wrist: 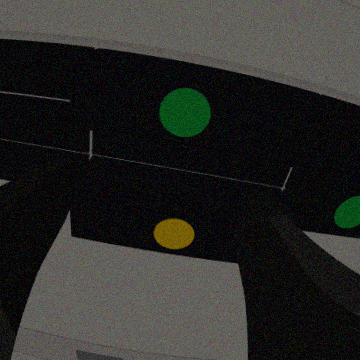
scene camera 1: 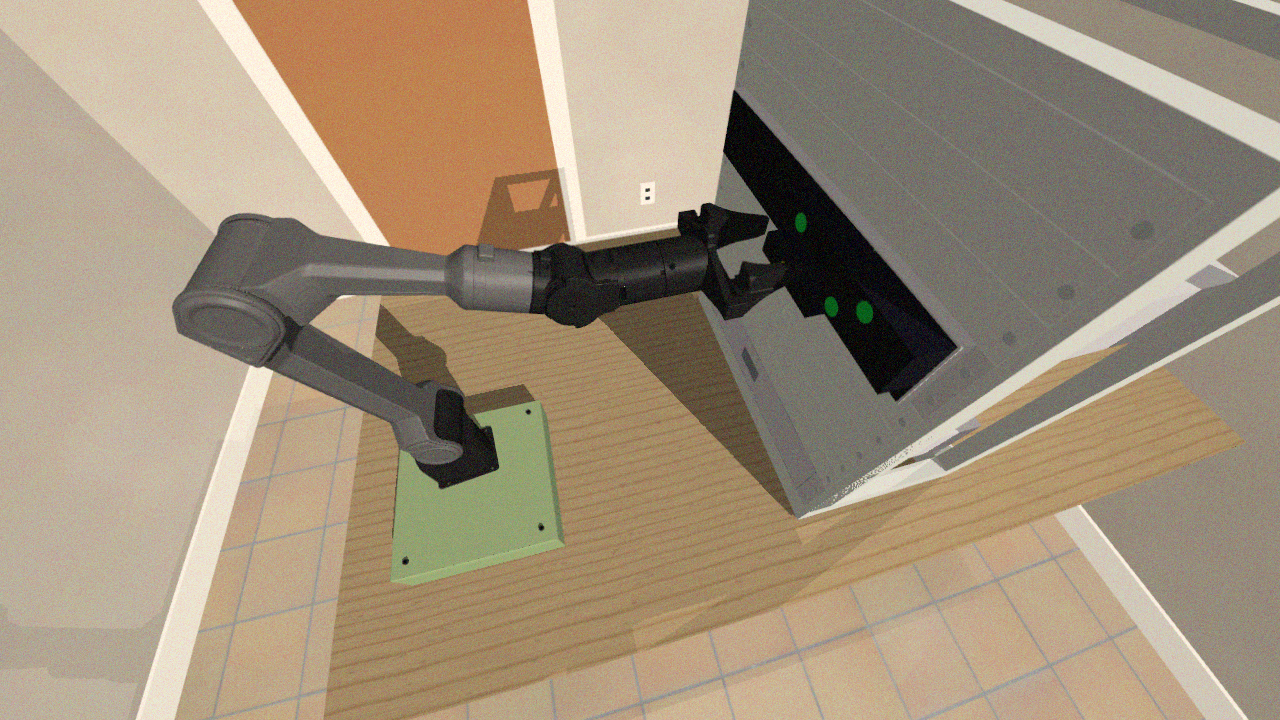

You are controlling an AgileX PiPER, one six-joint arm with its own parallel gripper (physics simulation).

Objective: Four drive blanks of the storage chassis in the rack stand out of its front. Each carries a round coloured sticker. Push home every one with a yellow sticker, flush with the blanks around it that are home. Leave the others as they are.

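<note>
The storage chassis (scene camera 1: 881, 358) (wrist: 260, 130) has a dark front. A blank with a yellow sticker (wrist: 174, 234) stands out in the lower row, and its dark end (scene camera 1: 776, 240) shows between the fingertips in the scene view. A green sticker (scene camera 1: 800, 222) (wrist: 185, 112) is on the blank above it. Another green sticker (scene camera 1: 830, 306) (wrist: 348, 212) is on a lower blank to the right, and a third green sticker (scene camera 1: 863, 311) is farther right. My gripper (scene camera 1: 775, 248) (wrist: 155, 194) is open, its fingers on either side of the yellow-stickered blank. Contact is too dark to tell.
A grey rack panel (scene camera 1: 1002, 170) lies above the dark opening, and a light panel (scene camera 1: 805, 394) (wrist: 150, 300) lies below it. The arm stands on a green base plate (scene camera 1: 483, 519) on a wooden board (scene camera 1: 644, 501). A wall with a socket (scene camera 1: 647, 193) is behind.
</note>
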